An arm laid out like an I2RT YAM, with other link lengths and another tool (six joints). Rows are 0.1 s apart.
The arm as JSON. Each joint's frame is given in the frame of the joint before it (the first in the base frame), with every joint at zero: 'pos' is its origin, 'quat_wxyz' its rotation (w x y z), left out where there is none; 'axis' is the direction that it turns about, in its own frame. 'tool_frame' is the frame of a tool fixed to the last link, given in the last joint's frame.
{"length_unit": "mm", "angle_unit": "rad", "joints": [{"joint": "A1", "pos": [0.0, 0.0, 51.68], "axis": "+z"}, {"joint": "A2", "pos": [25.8, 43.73, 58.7], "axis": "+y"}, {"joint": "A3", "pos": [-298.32, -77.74, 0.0], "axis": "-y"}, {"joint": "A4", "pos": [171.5, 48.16, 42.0], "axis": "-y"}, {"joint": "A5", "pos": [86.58, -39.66, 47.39], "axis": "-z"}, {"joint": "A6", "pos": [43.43, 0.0, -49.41], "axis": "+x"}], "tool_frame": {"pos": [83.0, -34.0, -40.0], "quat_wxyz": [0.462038, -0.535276, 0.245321, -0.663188]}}
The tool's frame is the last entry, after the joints.
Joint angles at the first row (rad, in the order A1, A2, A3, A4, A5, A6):
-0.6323, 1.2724, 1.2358, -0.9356, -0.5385, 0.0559
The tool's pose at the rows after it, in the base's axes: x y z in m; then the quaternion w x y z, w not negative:
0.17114, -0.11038, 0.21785, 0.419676, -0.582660, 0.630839, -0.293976
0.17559, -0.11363, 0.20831, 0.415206, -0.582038, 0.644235, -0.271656
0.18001, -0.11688, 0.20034, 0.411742, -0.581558, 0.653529, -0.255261
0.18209, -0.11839, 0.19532, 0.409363, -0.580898, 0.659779, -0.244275
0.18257, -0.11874, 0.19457, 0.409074, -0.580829, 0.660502, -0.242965
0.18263, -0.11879, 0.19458, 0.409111, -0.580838, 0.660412, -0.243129
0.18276, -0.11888, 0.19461, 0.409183, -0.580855, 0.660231, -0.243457
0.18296, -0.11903, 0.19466, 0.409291, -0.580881, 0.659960, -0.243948
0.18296, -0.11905, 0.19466, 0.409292, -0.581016, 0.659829, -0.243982
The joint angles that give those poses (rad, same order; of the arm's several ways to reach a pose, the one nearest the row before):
-0.6323, 1.3537, 1.2358, -0.9352, -0.5384, 0.0559
-0.6323, 1.4067, 1.2358, -0.9348, -0.5385, 0.0563
-0.6323, 1.4513, 1.2358, -0.9287, -0.5384, 0.0559
-0.6323, 1.4780, 1.2358, -0.9275, -0.5385, 0.0563
-0.6323, 1.4822, 1.2358, -0.9264, -0.5384, 0.0563
-0.6323, 1.4822, 1.2358, -0.9260, -0.5385, 0.0563
-0.6323, 1.4822, 1.2357, -0.9252, -0.5385, 0.0563
-0.6323, 1.4822, 1.2358, -0.9241, -0.5385, 0.0563
-0.6323, 1.4822, 1.2358, -0.9241, -0.5385, 0.0559

